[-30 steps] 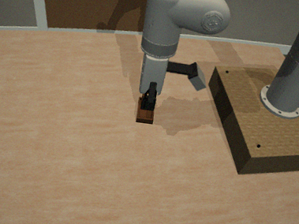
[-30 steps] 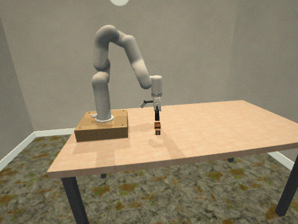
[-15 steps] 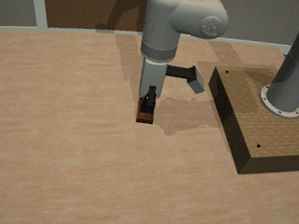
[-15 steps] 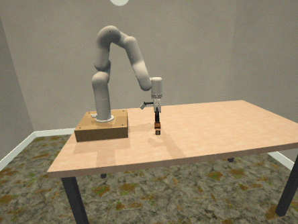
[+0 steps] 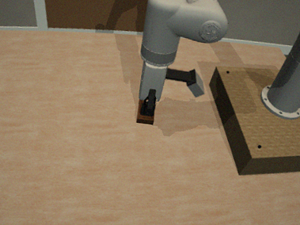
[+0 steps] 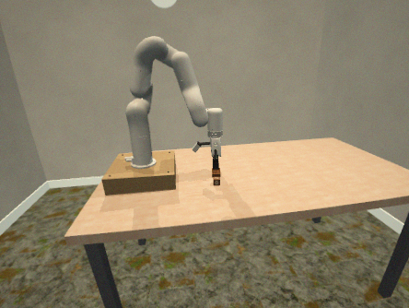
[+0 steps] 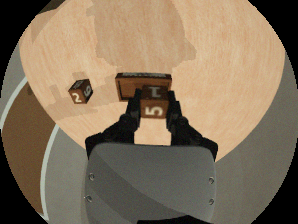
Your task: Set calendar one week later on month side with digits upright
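The brown tray is 40 mm below my hand and 20 mm to the right of it. Round my hand: cube 120 mm to the right, 40 mm below, 10 mm behind.
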